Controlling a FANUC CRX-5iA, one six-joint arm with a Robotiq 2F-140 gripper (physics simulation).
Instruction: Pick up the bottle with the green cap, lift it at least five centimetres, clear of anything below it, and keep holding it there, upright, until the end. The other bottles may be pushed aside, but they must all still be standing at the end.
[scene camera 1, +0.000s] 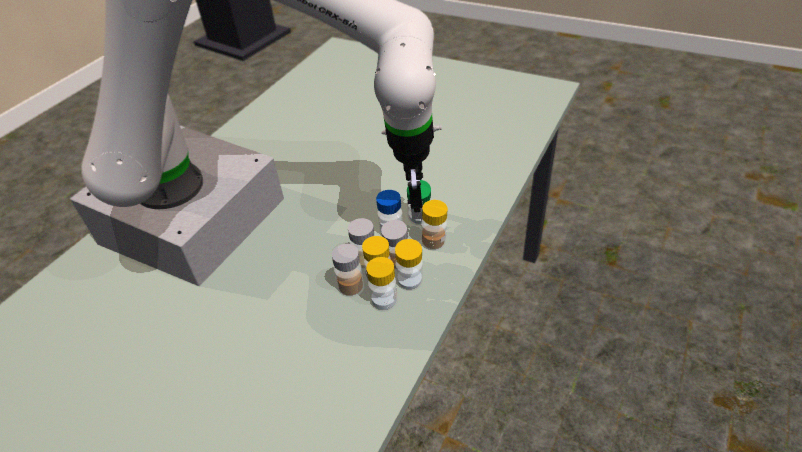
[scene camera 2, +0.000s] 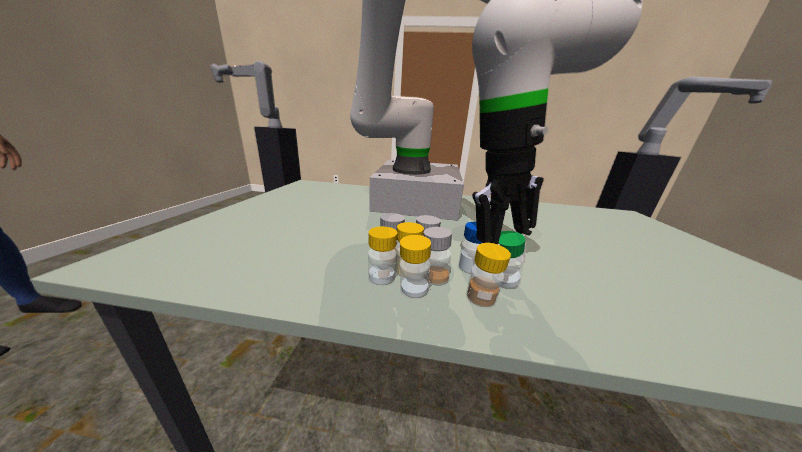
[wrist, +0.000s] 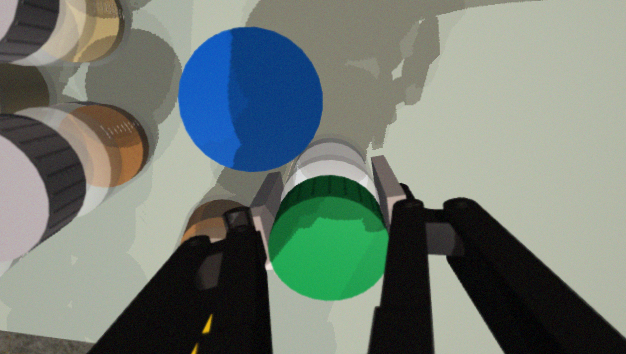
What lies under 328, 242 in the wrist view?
A green-capped bottle.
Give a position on a grey-capped bottle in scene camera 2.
440, 259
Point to a grey-capped bottle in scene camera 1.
348, 272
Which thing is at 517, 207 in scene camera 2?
My gripper.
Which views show the blue-capped bottle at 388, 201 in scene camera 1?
Scene camera 1, scene camera 2 and the wrist view: all of them.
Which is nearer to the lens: the green-capped bottle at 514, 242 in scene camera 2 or the yellow-capped bottle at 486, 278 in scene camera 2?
The yellow-capped bottle.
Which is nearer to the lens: the yellow-capped bottle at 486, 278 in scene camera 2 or the blue-capped bottle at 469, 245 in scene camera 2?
The yellow-capped bottle.
